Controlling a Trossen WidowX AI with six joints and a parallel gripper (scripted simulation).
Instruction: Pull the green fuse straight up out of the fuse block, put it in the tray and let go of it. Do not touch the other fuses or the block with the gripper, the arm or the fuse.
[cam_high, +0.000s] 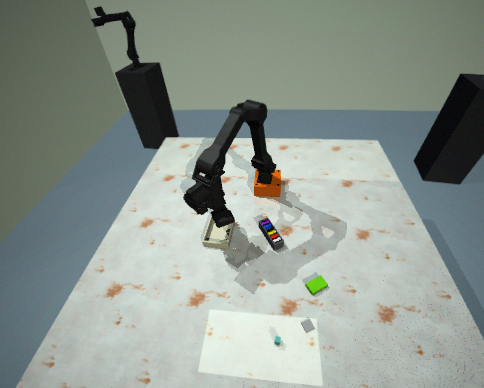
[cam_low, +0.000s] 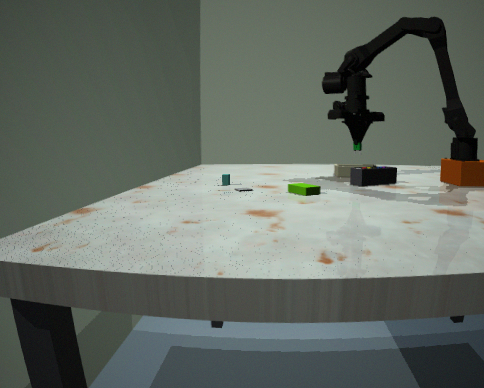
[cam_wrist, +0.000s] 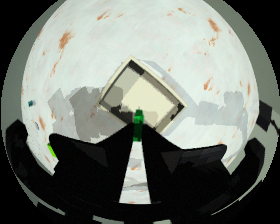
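Right now the green fuse is 1 cm below my gripper tip. From my gripper tip the other things lie so: grey square 28 cm ahead, 35 cm to the left, 9 cm below; then small teal cube 34 cm ahead, 26 cm to the left, 8 cm below; then beige tray 1 cm to the right, 9 cm below.
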